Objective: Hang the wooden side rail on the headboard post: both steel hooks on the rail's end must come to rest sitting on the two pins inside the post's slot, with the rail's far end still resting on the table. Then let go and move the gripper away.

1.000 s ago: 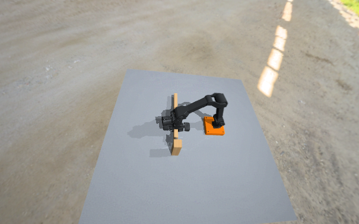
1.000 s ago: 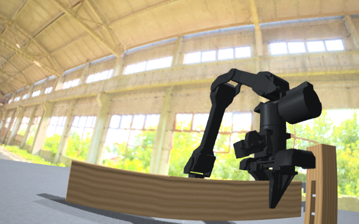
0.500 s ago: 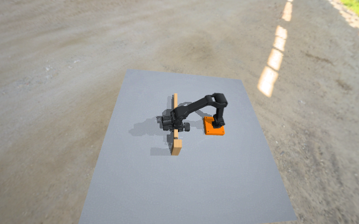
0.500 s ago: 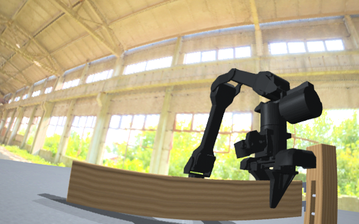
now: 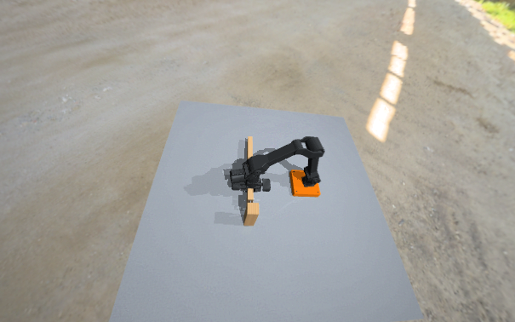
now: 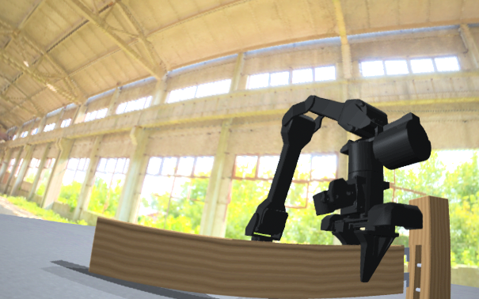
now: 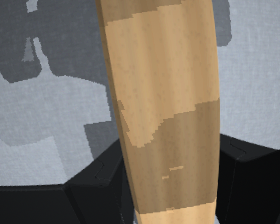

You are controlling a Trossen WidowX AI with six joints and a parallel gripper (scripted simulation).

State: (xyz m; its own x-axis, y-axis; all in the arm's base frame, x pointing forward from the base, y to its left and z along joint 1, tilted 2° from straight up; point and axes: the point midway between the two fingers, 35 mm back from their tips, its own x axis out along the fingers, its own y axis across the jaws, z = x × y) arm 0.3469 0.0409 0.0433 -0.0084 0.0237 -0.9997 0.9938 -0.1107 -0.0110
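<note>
Right now the headboard post is 14 cm to the left of my gripper tip, 4 cm above it and 1 cm ahead of it.
</note>
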